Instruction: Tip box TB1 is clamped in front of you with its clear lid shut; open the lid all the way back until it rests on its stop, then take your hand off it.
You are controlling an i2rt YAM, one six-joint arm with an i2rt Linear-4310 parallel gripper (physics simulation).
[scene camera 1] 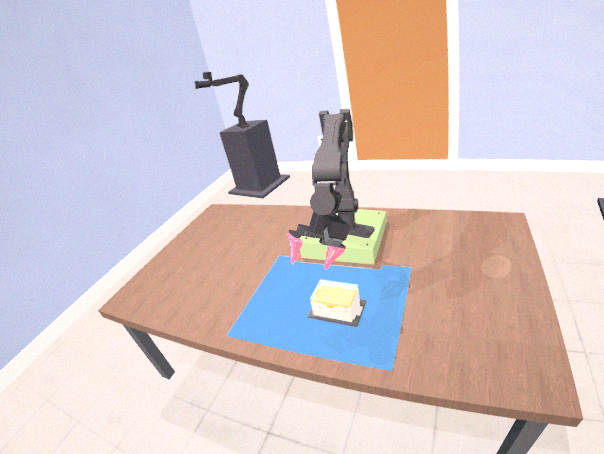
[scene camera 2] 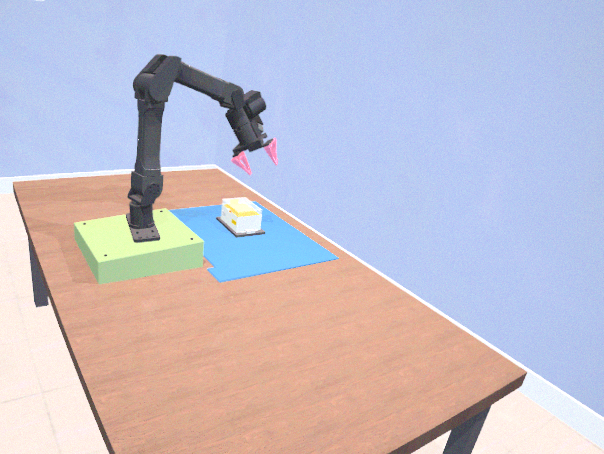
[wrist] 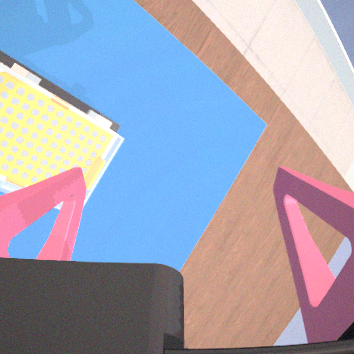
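Tip box TB1 is a white box with a yellow rack inside, held on a dark base plate. Its clear lid is shut over the yellow rack. In the wrist view the box is at the left and partly cut off by the frame edge. My gripper is open and empty, its pink fingers spread wide. It hangs in the air above the box, apart from it. In the wrist view one finger overlaps the box's near corner.
The box's base plate stands on a blue mat on the wooden table. The arm stands on a green block. A dark pedestal with another arm stands behind the table.
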